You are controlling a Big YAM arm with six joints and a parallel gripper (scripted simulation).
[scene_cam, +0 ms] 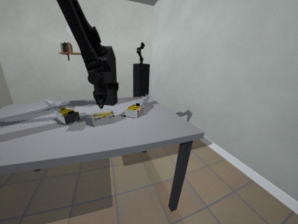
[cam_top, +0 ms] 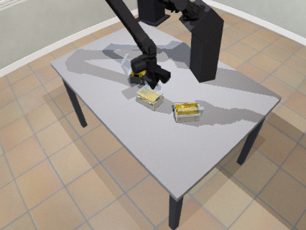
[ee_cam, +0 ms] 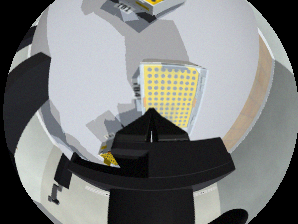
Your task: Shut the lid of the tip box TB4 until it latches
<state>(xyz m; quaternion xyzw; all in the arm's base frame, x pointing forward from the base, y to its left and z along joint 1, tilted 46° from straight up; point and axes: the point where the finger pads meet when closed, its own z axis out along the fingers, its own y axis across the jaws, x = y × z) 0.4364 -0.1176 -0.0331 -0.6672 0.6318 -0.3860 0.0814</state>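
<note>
Right now my hand is 30 mm short of the lid and 20 mm above it.
</note>
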